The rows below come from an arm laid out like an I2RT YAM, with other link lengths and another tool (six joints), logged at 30 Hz.
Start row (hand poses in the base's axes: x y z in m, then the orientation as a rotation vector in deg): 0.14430 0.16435 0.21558 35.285 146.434 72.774
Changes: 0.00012 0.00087 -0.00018 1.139 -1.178 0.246; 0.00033 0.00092 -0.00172 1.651 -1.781 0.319; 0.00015 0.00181 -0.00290 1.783 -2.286 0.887; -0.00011 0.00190 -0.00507 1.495 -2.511 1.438; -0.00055 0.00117 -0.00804 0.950 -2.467 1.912; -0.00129 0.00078 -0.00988 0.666 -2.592 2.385; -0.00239 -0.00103 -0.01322 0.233 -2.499 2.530; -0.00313 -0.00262 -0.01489 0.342 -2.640 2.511; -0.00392 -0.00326 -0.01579 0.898 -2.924 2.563; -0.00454 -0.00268 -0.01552 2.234 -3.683 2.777; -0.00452 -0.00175 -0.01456 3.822 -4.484 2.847; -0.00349 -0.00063 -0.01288 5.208 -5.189 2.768; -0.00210 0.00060 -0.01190 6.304 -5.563 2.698; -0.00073 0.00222 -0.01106 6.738 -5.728 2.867; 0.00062 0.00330 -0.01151 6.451 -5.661 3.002; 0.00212 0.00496 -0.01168 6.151 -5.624 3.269; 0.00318 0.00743 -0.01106 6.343 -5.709 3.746; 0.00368 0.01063 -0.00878 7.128 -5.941 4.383; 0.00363 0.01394 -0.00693 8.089 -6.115 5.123; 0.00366 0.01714 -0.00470 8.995 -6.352 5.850; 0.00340 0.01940 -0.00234 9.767 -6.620 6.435; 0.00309 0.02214 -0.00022 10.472 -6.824 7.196
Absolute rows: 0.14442 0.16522 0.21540 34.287 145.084 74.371; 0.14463 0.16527 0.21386 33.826 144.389 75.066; 0.14445 0.16616 0.21268 32.775 144.262 75.409; 0.14419 0.16625 0.21051 31.883 144.555 75.191; 0.14375 0.16552 0.20754 31.240 145.145 74.610; 0.14301 0.16513 0.20570 30.518 145.464 74.372; 0.14191 0.16332 0.20236 30.330 145.836 73.837; 0.14117 0.16173 0.20069 30.266 145.656 73.974; 0.14038 0.16109 0.19979 30.091 145.184 74.728; 0.13976 0.16167 0.20006 29.502 144.023 76.555; 0.13978 0.16260 0.20102 29.096 142.593 78.649; 0.14081 0.16372 0.20270 28.903 141.237 80.413; 0.14220 0.16495 0.20368 28.895 140.297 81.806; 0.14357 0.16657 0.20452 28.641 140.021 82.416; 0.14492 0.16765 0.20407 28.479 140.311 82.088; 0.14642 0.16931 0.20390 28.132 140.658 81.782; 0.14748 0.17178 0.20452 27.523 140.755 82.180; 0.14798 0.17498 0.20680 26.708 140.490 83.394; 0.14793 0.17829 0.20865 25.838 140.220 84.874; 0.14796 0.18149 0.21088 24.920 139.906 86.268; 0.14770 0.18375 0.21324 24.127 139.552 87.435; 0.14739 0.18649 0.21536 23.150 139.375 88.573
